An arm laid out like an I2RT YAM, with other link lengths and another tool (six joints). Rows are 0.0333 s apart.
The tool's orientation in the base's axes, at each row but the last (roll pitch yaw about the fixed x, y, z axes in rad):
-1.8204 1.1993 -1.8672
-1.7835 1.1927 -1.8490
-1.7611 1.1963 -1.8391
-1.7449 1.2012 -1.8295
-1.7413 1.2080 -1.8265
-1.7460 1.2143 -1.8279
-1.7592 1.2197 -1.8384
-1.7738 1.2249 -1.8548
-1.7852 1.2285 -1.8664
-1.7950 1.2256 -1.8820
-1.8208 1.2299 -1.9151
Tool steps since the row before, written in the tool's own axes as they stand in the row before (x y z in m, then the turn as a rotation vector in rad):
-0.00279 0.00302 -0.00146 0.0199 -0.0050 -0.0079
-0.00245 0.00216 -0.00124 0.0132 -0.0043 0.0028
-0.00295 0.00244 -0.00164 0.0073 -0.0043 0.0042
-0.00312 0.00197 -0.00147 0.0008 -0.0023 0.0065
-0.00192 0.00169 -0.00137 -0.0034 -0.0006 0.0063
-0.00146 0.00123 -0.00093 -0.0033 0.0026 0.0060
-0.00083 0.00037 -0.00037 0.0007 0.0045 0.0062
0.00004 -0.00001 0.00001 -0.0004 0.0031 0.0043
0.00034 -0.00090 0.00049 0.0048 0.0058 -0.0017
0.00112 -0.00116 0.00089 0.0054 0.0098 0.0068
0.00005 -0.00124 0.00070 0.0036 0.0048 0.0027
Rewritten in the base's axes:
-0.00107 0.00389 0.00167 -0.0101 -0.0111 -0.0161
-0.00088 0.00298 0.00159 0.0012 -0.0089 -0.0109
-0.00120 0.00346 0.00198 0.0032 -0.0070 -0.0055
-0.00104 0.00307 0.00230 0.0062 -0.0030 -0.0003
-0.00107 0.00237 0.00129 0.0065 0.0000 0.0030
-0.00071 0.00173 0.00100 0.0064 0.0030 0.0018
-0.00027 0.00066 0.00068 0.0064 0.0034 -0.0026
0.00001 -0.00002 -0.00003 0.0045 0.0027 -0.0009
0.00040 -0.00100 -0.00006 -0.0018 0.0041 -0.0063
0.00069 -0.00154 -0.00074 0.0069 0.0068 -0.0088
0.00059 -0.00126 0.00030 0.0026 0.0031 -0.0052

